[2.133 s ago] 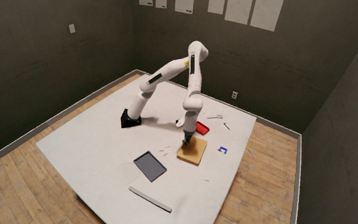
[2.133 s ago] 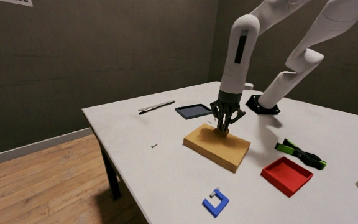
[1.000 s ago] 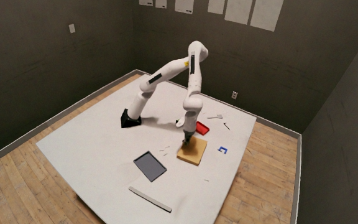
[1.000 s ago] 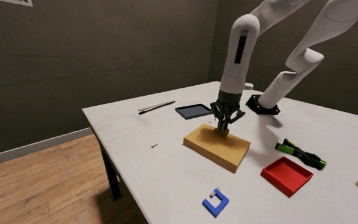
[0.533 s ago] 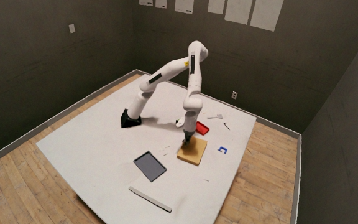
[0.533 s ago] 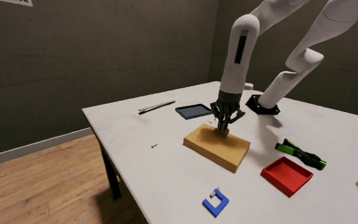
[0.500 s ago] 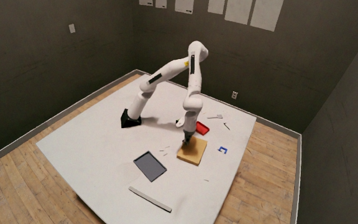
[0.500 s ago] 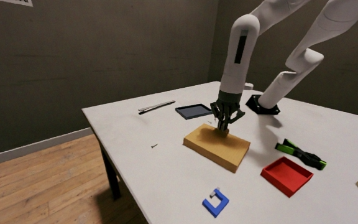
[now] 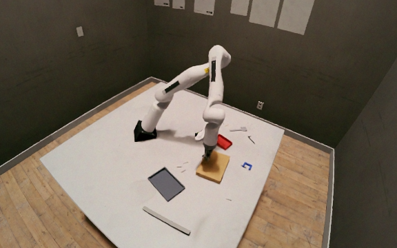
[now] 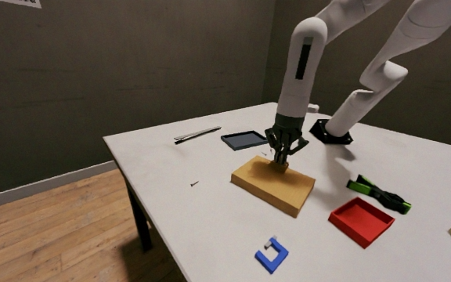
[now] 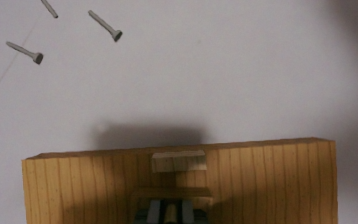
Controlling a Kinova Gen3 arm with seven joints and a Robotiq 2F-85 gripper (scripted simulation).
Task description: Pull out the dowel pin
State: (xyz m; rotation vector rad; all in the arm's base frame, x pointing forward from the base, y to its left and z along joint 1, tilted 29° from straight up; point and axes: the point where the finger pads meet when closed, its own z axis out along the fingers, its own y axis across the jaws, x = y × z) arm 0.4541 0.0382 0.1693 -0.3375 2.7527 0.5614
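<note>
Right now the dowel pin is 2 cm below my hand. Round my hand: grey tray 6 cm behind, 27 cm to the right, 7 cm below; red tray 6 cm behind, 22 cm to the left, 7 cm below; small wooden block 3 cm below.
</note>
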